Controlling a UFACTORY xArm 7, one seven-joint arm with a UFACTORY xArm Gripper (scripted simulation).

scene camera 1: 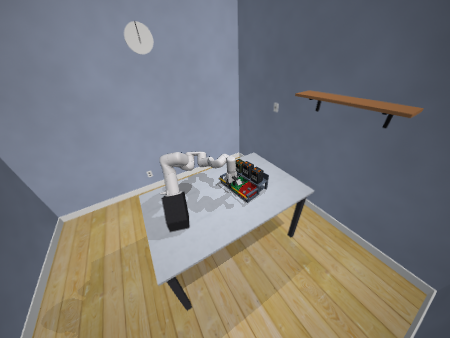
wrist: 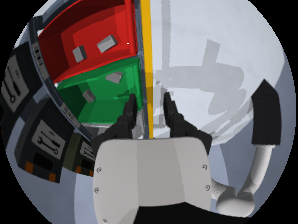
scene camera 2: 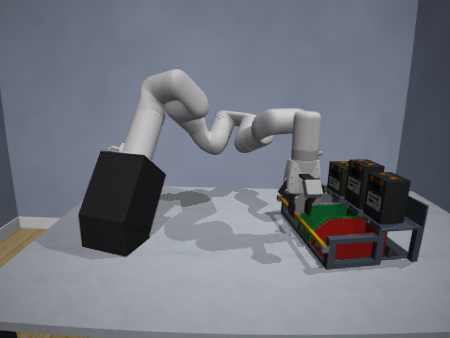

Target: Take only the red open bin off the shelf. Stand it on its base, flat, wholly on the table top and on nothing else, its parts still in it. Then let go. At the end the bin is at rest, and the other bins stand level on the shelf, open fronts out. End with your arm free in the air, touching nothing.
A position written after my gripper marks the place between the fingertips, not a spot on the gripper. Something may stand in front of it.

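There's a red open bin (scene camera 2: 347, 226), and there's a green bin (scene camera 2: 319, 212), which the wrist view (wrist: 110, 98) gives me too. My own gripper (scene camera 2: 299, 214) is there as well, and I can also see that gripper in the wrist view (wrist: 149, 100).
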